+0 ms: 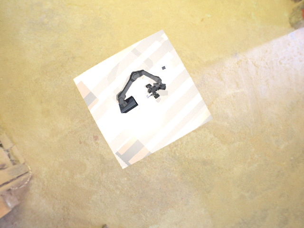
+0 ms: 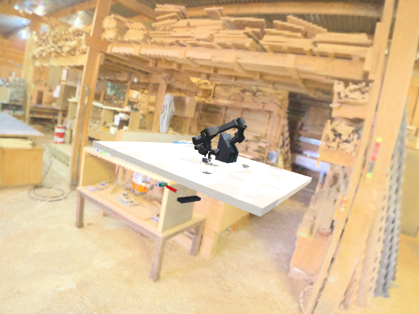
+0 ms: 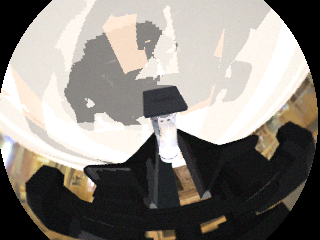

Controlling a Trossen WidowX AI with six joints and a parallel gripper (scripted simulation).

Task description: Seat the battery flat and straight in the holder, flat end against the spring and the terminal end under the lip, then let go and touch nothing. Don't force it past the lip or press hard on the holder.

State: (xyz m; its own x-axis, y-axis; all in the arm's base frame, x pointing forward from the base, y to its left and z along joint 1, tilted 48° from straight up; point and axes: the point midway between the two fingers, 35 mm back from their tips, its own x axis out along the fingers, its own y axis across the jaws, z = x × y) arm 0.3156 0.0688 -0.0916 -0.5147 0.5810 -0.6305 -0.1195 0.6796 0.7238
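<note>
The battery is 1 cm above my gripper tip.
</note>
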